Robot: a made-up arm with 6 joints.
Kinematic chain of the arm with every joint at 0, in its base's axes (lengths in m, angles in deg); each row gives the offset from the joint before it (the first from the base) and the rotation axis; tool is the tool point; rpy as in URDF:
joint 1: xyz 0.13 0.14 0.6 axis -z
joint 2: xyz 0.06 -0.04 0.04 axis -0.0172 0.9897 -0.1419
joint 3: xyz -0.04 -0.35 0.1 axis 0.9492 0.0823 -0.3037
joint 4: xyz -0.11 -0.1 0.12 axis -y
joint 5: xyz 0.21 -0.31 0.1 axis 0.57 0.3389 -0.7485
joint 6: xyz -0.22 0 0.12 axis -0.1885 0.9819 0.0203
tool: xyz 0.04 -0.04 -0.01 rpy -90 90 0
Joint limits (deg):
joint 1: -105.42..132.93
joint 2: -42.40..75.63
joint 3: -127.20..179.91
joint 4: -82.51..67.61
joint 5: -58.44..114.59
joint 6: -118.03..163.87
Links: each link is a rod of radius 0.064 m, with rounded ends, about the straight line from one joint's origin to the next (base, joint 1, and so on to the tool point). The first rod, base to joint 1, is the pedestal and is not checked.
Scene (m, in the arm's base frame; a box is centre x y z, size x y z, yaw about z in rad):
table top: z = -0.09
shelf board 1: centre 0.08 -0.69 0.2 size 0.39 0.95 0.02 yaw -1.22
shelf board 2: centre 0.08 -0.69 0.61 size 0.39 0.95 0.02 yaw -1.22
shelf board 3: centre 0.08 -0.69 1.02 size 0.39 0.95 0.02 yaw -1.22
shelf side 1: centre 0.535 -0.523 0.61 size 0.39 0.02 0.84 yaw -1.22
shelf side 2: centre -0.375 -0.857 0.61 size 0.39 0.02 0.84 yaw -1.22
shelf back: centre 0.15 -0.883 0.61 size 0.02 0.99 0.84 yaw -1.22
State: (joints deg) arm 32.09 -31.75 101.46 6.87 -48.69 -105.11
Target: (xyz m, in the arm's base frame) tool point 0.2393 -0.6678 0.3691
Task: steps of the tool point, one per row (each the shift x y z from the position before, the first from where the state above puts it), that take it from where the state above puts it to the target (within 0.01 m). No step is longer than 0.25 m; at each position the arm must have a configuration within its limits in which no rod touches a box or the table.
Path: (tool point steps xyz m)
1: -0.1151 0.0419 0.0700
2: -0.0947 0.0358 0.0918
3: -0.0734 0.0280 0.1064
4: -0.0531 0.0195 0.1148
5: -0.0343 0.0120 0.1180
6: -0.0169 0.0058 0.1178
7: 0.0565 -0.1573 -0.1207
8: 0.1138 -0.1411 -0.1036
9: 0.1591 -0.1103 -0.0782
10: 0.1882 -0.0690 -0.0490
11: 0.1993 -0.0228 -0.0197
12: 0.1929 0.0232 0.0055

